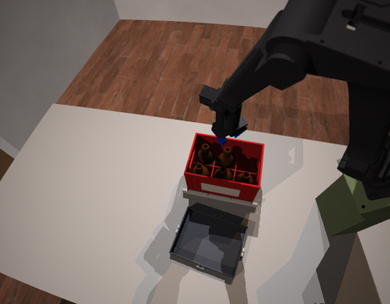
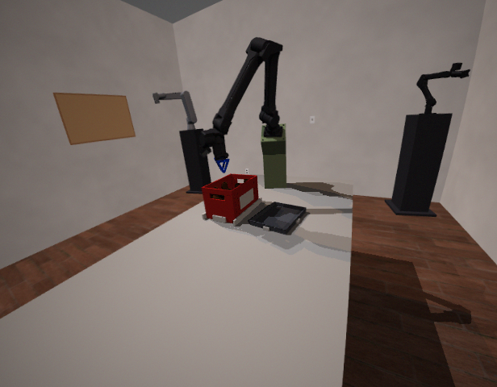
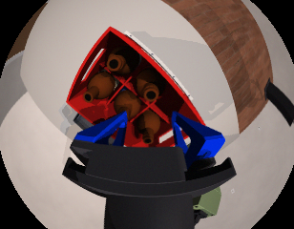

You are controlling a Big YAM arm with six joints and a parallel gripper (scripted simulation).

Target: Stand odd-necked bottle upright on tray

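My gripper is now 10 mm short of the crate, 40 mm to the right of it and 150 mm above it. Round my hand: dark grey tray 60 mm ahead, 310 mm to the left, 220 mm below; brown bottle 100 mm ahead, 70 mm to the left, 150 mm below.
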